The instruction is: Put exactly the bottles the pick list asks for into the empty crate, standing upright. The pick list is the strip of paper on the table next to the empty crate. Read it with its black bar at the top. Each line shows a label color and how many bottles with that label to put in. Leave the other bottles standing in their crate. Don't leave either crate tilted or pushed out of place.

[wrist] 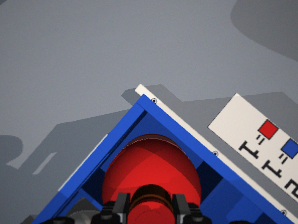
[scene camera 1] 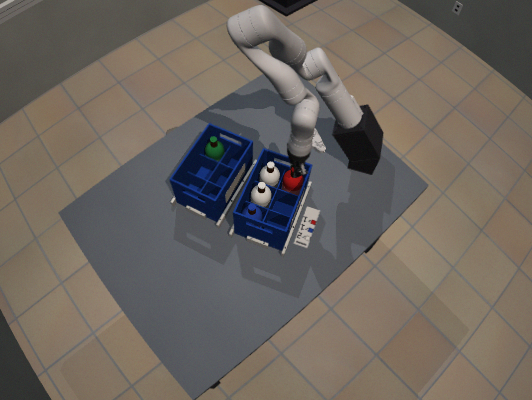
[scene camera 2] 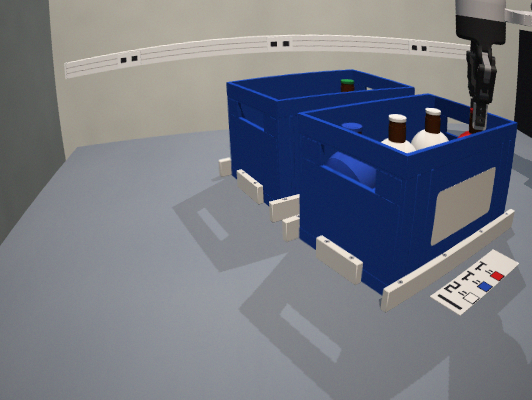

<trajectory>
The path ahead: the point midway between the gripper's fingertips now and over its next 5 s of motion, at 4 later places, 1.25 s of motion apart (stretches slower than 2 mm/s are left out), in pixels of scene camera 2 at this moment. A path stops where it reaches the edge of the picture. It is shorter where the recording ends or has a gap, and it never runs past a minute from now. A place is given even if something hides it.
My gripper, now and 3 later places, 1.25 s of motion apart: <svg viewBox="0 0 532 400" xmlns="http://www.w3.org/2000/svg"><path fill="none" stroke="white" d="M477 126L476 137L478 121L494 78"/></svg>
</trajectory>
